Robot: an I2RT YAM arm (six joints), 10 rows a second.
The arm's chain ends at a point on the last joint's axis. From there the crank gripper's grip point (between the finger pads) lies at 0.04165 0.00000 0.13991 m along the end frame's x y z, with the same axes.
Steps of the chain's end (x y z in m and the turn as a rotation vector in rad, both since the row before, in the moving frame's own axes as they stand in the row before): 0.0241, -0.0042, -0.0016, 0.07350, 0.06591, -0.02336; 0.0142, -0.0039, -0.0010, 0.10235, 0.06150, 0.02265; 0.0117, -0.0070, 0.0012, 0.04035, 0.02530, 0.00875; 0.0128, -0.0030, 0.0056, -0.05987, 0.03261, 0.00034; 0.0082, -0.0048, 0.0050, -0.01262, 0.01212, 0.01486
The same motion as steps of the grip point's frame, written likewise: 0.0331, -0.0154, -0.0051, 0.07350, 0.06591, -0.02336; 0.0229, -0.0170, -0.0045, 0.10235, 0.06150, 0.02265; 0.0152, -0.0122, 0.0000, 0.04035, 0.02530, 0.00875; 0.0173, 0.0053, 0.0039, -0.05987, 0.03261, 0.00034; 0.0099, -0.0024, 0.0045, -0.01262, 0.01212, 0.01486
